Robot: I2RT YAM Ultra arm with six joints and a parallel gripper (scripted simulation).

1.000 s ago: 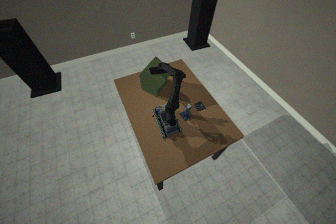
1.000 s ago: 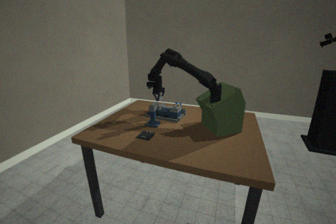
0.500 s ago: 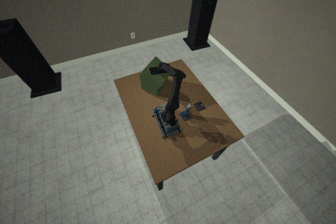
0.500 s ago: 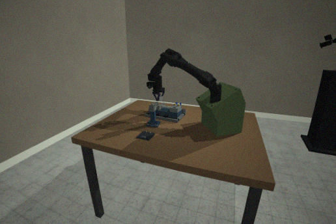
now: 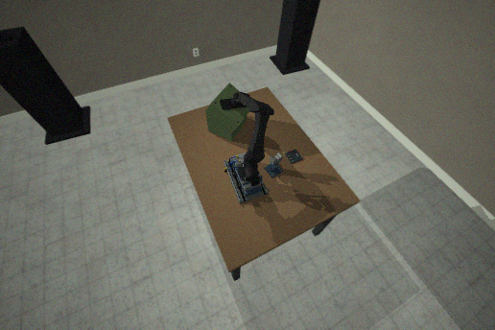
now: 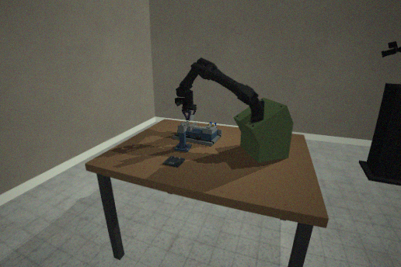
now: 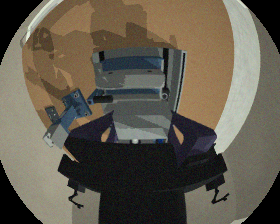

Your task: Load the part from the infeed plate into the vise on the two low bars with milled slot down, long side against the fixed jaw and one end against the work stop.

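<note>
My gripper is now 70 mm past the vise, 20 mm to the right of it and 90 mm above it. Round my hand: infeed plate 100 mm behind, 390 mm to the left, 130 mm below; part right at my hand.
</note>
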